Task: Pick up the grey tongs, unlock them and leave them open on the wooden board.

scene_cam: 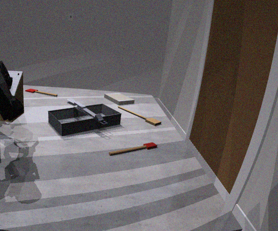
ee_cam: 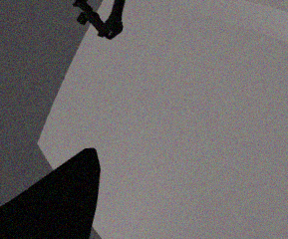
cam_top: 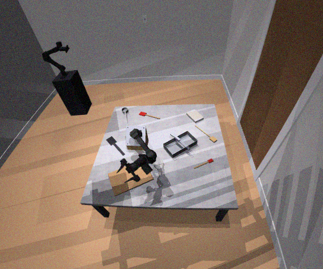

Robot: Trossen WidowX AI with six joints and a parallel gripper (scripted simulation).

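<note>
Right now my gripper tip is 54 cm to the right of the roasting tin, 44 cm short of it and 33 cm above it. Round my gripper tip: dark flat tool (59 cm to the left, 35 cm below, 24 cm behind); then wooden board (35 cm below, 20 cm to the left, 3 cm behind); then grey block (96 cm to the left, 65 cm ahead, 34 cm below).
</note>
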